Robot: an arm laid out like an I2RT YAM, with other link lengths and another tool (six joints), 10 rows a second.
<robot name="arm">
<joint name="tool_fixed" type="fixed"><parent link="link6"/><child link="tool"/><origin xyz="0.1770 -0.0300 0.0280" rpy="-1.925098 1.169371 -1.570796"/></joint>
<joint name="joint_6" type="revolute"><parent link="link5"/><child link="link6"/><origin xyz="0.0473 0.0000 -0.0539" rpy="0.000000 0.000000 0.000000"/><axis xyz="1 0 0"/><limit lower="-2.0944" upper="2.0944"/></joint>
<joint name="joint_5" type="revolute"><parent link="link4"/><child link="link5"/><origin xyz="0.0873 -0.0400 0.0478" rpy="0.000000 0.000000 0.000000"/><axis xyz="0 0 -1"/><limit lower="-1.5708" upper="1.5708"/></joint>
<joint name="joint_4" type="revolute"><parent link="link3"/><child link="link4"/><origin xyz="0.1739 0.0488 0.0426" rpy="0.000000 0.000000 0.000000"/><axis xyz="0 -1 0"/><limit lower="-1.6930" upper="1.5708"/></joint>
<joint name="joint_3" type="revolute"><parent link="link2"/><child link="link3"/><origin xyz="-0.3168 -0.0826 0.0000" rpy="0.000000 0.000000 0.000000"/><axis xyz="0 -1 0"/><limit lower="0.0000" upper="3.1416"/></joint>
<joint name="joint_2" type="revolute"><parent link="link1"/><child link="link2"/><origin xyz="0.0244 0.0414 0.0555" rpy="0.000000 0.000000 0.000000"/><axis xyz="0 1 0"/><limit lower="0.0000" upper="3.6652"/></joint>
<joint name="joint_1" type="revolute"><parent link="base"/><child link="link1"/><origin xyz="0.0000 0.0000 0.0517" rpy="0.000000 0.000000 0.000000"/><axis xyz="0 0 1"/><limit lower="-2.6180" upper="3.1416"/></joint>
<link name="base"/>
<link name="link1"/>
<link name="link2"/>
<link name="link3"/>
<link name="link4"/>
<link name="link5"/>
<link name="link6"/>
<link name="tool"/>
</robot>
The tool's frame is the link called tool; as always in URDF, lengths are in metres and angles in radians.
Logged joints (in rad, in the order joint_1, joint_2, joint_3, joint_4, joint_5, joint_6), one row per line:
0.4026 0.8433 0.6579 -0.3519 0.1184 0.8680
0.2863 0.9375 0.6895 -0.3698 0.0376 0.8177
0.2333 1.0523 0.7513 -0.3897 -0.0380 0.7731
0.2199 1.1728 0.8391 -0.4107 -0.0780 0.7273
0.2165 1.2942 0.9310 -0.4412 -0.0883 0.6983
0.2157 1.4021 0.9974 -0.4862 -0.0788 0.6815
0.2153 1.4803 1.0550 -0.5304 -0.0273 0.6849
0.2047 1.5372 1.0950 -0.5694 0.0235 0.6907
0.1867 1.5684 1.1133 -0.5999 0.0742 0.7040
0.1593 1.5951 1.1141 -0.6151 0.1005 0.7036
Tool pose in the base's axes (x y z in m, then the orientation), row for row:
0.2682 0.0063 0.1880 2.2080 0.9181 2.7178
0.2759 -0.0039 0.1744 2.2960 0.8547 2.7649
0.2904 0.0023 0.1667 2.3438 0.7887 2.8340
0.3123 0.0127 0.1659 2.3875 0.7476 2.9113
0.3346 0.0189 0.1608 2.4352 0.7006 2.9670
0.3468 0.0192 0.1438 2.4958 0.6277 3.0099
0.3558 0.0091 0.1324 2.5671 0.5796 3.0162
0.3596 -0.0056 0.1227 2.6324 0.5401 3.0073
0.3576 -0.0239 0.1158 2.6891 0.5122 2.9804
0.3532 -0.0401 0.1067 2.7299 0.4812 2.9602
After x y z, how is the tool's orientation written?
As angles about the fixed x, y, z axes (roll, pitch, yaw), in radians.
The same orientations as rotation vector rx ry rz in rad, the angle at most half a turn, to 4 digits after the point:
-0.0651 2.0192 0.7620
-0.0289 2.1028 0.7349
-0.0433 2.1798 0.7575
-0.0872 2.2386 0.7711
-0.1073 2.3019 0.7660
-0.1013 2.3920 0.7438
-0.0619 2.4599 0.6769
-0.0120 2.5150 0.6048
0.0521 2.5531 0.5311
0.1024 2.5894 0.4807

